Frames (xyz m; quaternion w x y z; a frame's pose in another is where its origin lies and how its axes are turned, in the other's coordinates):
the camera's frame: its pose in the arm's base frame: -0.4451 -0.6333 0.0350 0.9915 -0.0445 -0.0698 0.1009
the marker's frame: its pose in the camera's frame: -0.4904 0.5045 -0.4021 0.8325 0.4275 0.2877 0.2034
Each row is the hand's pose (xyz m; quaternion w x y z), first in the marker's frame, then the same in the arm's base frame.
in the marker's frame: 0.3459 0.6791 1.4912 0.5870 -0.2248 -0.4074 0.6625
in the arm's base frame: 0.0659 -0.2473 0.8473 0.4859 0.3203 -0.4755 0.6596
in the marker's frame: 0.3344 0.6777 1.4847 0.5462 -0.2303 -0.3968 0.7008
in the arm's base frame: 0.0543 -0.2535 0.8453 0.4388 0.3092 -0.4928 0.6848
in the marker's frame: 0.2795 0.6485 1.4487 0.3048 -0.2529 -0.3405 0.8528
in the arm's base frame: 0.0029 -0.2942 0.8160 0.1811 0.2325 -0.5718 0.7656
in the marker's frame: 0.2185 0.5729 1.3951 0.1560 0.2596 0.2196 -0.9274
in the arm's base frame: -0.0497 -0.3590 0.7429 0.2618 -0.0528 0.6261 -0.7325
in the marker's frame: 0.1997 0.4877 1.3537 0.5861 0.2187 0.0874 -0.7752
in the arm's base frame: -0.0631 -0.4047 0.6589 0.6298 0.1430 0.5700 -0.5079
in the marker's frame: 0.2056 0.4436 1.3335 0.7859 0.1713 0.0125 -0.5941
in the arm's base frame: -0.0588 -0.4178 0.6120 0.7807 0.2449 0.4860 -0.3071
